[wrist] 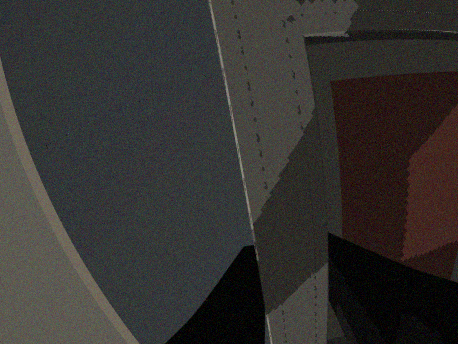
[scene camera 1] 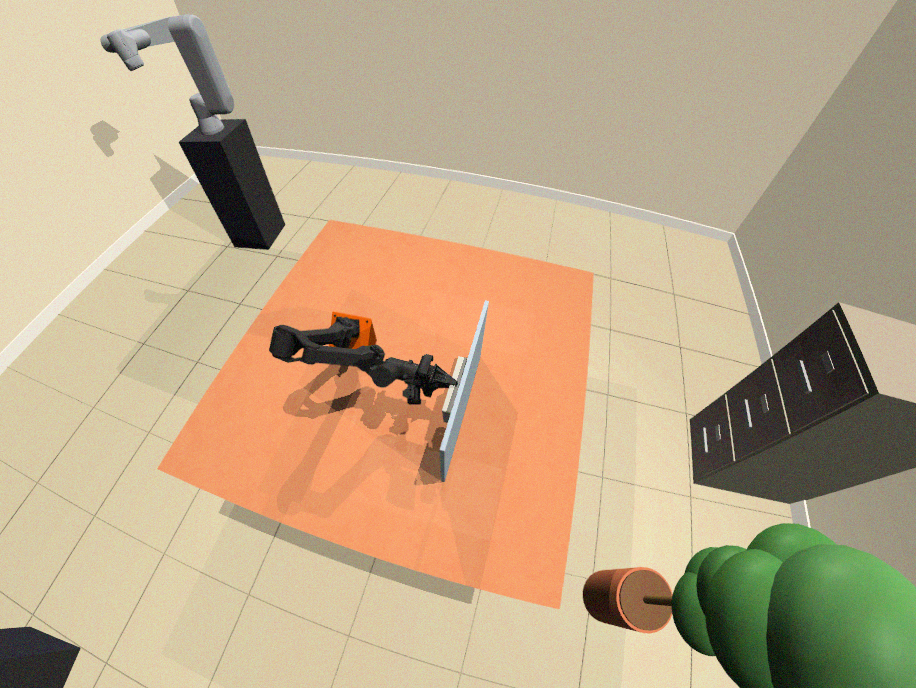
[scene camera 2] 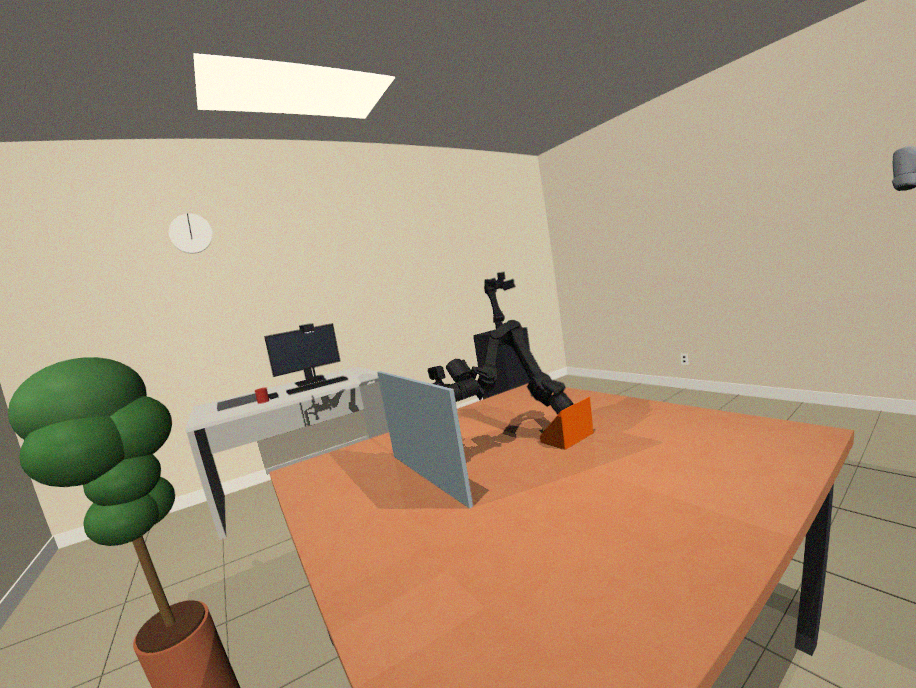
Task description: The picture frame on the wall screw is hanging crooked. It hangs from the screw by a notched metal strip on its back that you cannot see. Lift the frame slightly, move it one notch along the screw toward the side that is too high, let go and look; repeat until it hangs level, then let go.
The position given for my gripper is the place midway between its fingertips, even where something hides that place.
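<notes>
My gripper (scene camera 1: 457, 384), which I also see in the wrist view (wrist: 285, 250), is holding a picture frame (wrist: 338, 119). There is a wall panel (wrist: 126, 117) as well. Scene camera 2 does not show the picture frame, hidden by the wall panel.
</notes>
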